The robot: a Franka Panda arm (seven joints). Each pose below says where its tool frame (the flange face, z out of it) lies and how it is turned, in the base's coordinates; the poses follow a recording.
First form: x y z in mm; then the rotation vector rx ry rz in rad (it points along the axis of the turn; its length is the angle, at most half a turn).
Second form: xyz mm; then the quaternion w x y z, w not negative. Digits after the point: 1 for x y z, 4 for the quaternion.
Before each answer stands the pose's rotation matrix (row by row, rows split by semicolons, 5 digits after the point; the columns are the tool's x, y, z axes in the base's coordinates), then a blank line. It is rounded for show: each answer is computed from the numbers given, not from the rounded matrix.
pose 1, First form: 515.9, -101.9, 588.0, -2.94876, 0.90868, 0.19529
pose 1, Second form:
0.81937 -0.56342 -0.10577; -0.55712 -0.82611 0.08461; -0.13505 -0.01040 -0.99078

515.9, -101.9, 588.0, 0.0249, -0.9534, 0.2938, 0.0631
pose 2, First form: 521.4, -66.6, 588.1, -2.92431, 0.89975, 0.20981
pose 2, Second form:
0.81874 -0.56384 -0.10836; -0.55362 -0.82529 0.11135; -0.15222 -0.03118 -0.98786

521.4, -66.6, 588.1, 0.0374, -0.9529, 0.2932, 0.0684
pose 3, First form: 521.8, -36.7, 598.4, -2.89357, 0.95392, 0.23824
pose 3, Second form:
0.79336 -0.59667 -0.12069; -0.58335 -0.80184 0.12947; -0.17402 -0.03231 -0.98421

521.8, -36.7, 598.4, 0.0428, -0.9460, 0.3119, 0.0779
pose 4, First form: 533.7, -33.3, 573.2, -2.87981, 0.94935, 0.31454
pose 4, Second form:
0.78522 -0.59667 -0.16557; -0.57749 -0.80214 0.15191; -0.22345 -0.02367 -0.97443

533.7, -33.3, 573.2, 0.0465, -0.9436, 0.3111, 0.1031
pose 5, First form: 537.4, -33.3, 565.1, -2.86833, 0.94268, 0.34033
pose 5, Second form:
0.78297 -0.59577 -0.17896; -0.57269 -0.80267 0.16658; -0.24288 -0.02794 -0.96965

537.4, -33.3, 565.1, 0.0516, -0.9428, 0.3098, 0.1119
